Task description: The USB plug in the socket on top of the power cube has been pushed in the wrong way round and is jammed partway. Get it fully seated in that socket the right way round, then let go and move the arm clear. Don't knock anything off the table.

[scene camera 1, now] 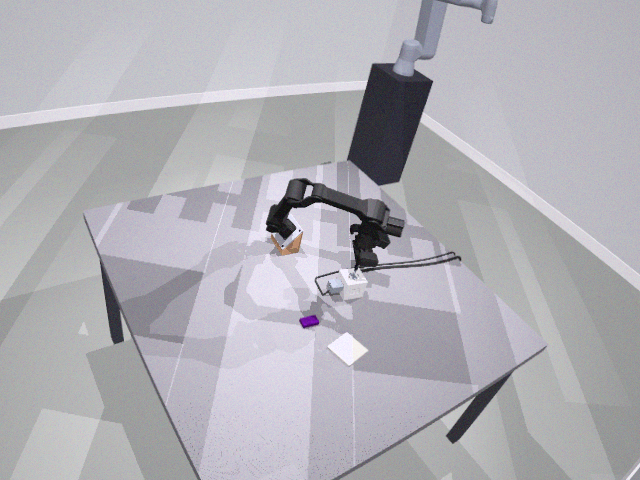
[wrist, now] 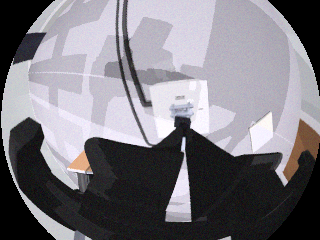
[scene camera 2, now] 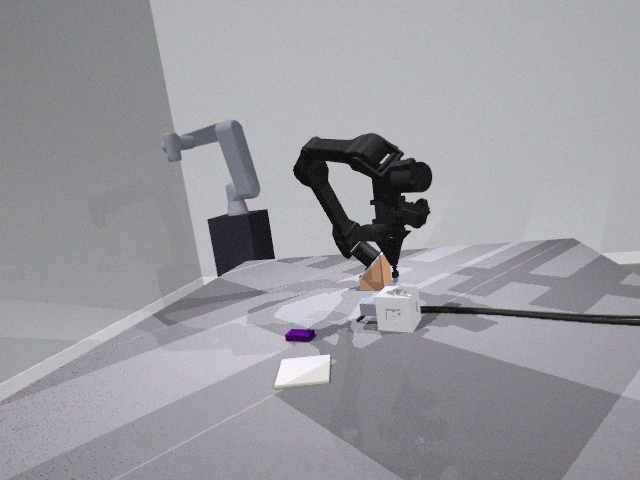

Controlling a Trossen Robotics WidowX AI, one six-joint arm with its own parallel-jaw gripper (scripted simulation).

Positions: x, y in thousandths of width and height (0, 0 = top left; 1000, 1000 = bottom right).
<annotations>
The gripper shows in scene camera 1 (559, 549), in the wrist view (573, 552) and in scene camera 2 (616, 553).
</annotations>
